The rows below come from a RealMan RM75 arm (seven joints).
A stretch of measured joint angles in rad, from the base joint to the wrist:
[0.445, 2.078, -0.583, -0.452, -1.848, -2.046, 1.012]
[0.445, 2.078, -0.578, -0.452, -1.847, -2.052, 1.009]
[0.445, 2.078, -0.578, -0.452, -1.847, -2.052, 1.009]
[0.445, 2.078, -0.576, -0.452, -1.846, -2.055, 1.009]
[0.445, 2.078, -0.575, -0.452, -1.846, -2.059, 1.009]
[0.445, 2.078, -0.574, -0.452, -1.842, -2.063, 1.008]
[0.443, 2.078, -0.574, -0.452, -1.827, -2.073, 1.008]
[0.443, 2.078, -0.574, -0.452, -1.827, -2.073, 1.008]
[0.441, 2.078, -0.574, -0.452, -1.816, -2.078, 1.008]
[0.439, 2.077, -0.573, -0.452, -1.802, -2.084, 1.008]
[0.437, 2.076, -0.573, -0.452, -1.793, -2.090, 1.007]
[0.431, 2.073, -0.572, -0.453, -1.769, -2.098, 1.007]
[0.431, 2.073, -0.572, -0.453, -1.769, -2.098, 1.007]
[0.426, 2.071, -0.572, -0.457, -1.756, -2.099, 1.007]
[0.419, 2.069, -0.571, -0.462, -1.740, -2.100, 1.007]
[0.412, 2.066, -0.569, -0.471, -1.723, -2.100, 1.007]
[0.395, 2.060, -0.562, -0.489, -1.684, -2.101, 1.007]
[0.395, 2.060, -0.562, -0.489, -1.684, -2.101, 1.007]
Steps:
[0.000, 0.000, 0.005, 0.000, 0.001, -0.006, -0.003]
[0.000, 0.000, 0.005, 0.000, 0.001, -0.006, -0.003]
[0.000, 0.000, 0.007, 0.000, 0.002, -0.009, -0.003]
[0.000, 0.000, 0.008, 0.000, 0.002, -0.013, -0.003]
[0.000, 0.000, 0.009, 0.000, 0.006, -0.017, -0.004]
[-0.002, 0.000, 0.009, 0.000, 0.021, -0.027, -0.004]
[-0.002, 0.000, 0.009, 0.000, 0.021, -0.027, -0.004]
[-0.004, 0.000, 0.009, 0.000, 0.032, -0.032, -0.004]
[-0.006, -0.001, 0.010, 0.000, 0.046, -0.038, -0.004]
[-0.008, -0.002, 0.010, 0.000, 0.055, -0.044, -0.005]
[-0.014, -0.005, 0.011, -0.001, 0.079, -0.052, -0.005]
[-0.014, -0.005, 0.011, -0.001, 0.079, -0.052, -0.005]
[-0.019, -0.007, 0.011, -0.005, 0.092, -0.053, -0.005]
[-0.026, -0.009, 0.012, -0.010, 0.108, -0.054, -0.005]
[-0.033, -0.012, 0.014, -0.019, 0.125, -0.054, -0.005]
[-0.050, -0.018, 0.021, -0.037, 0.164, -0.055, -0.005]
[-0.050, -0.018, 0.021, -0.037, 0.164, -0.055, -0.005]

